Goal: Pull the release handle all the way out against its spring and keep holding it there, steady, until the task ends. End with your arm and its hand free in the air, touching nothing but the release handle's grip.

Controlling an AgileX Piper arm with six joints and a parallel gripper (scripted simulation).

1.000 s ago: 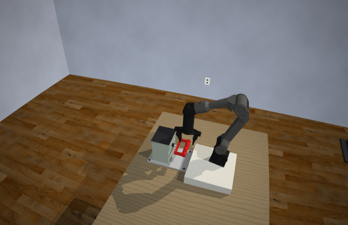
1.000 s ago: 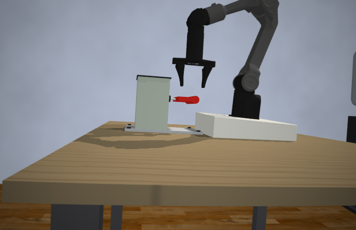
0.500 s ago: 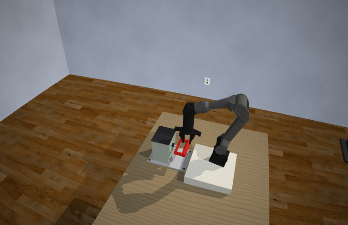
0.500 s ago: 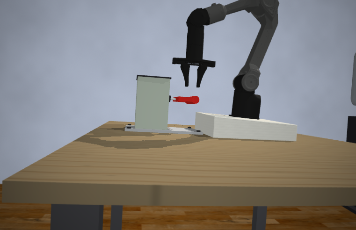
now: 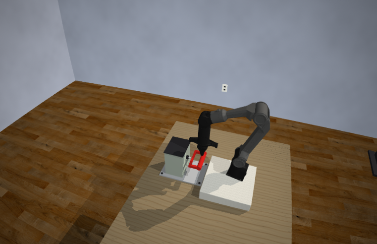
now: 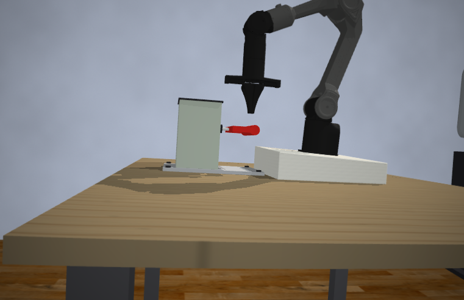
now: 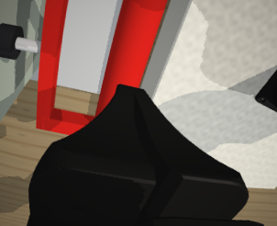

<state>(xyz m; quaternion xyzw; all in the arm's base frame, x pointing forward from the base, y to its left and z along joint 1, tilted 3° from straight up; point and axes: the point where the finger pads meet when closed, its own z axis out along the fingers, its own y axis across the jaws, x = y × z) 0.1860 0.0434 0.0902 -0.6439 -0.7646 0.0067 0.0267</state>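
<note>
The grey baseplate lies 9 cm ahead of my hand, 2 cm to the left of it and 15 cm below it.
</note>
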